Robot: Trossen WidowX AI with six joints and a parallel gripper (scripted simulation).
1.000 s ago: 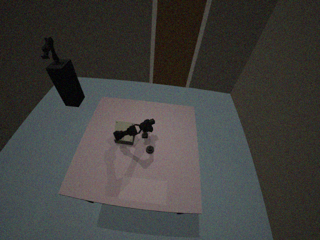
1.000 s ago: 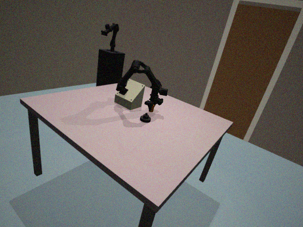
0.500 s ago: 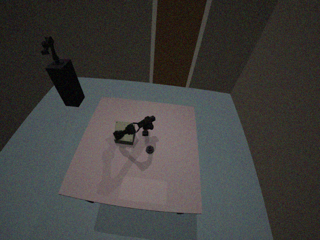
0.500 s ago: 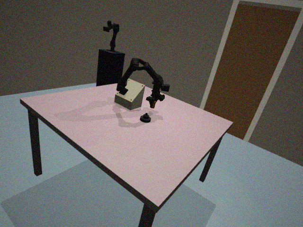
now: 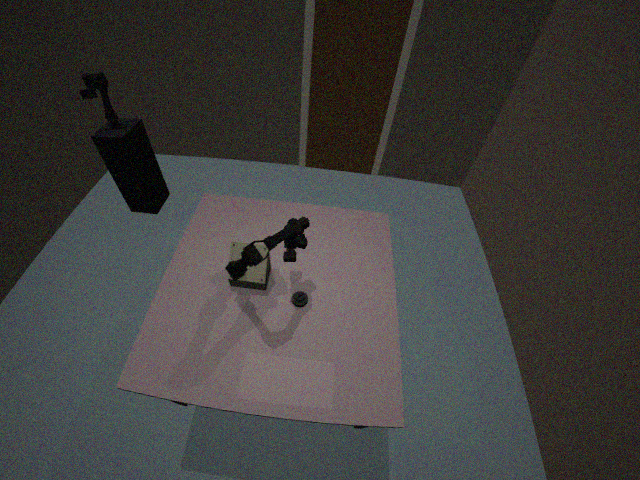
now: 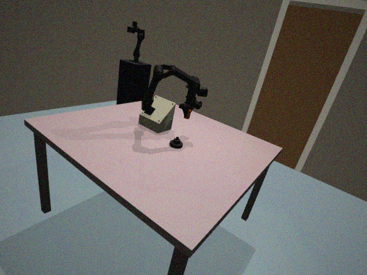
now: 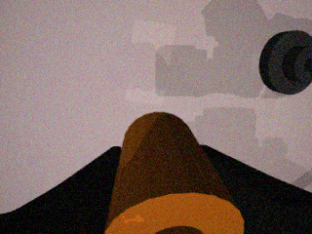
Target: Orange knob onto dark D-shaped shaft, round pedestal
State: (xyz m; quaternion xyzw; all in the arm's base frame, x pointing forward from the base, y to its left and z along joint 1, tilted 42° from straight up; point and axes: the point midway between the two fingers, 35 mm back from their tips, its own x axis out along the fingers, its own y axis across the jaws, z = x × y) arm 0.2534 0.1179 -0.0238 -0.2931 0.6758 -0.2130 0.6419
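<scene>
Now: gripper tip 7 cm short of the dark round pedestal, 18 cm to the left of it and 11 cm above it. Also, from my gripper tip: orange knob: 2 cm above.
</scene>
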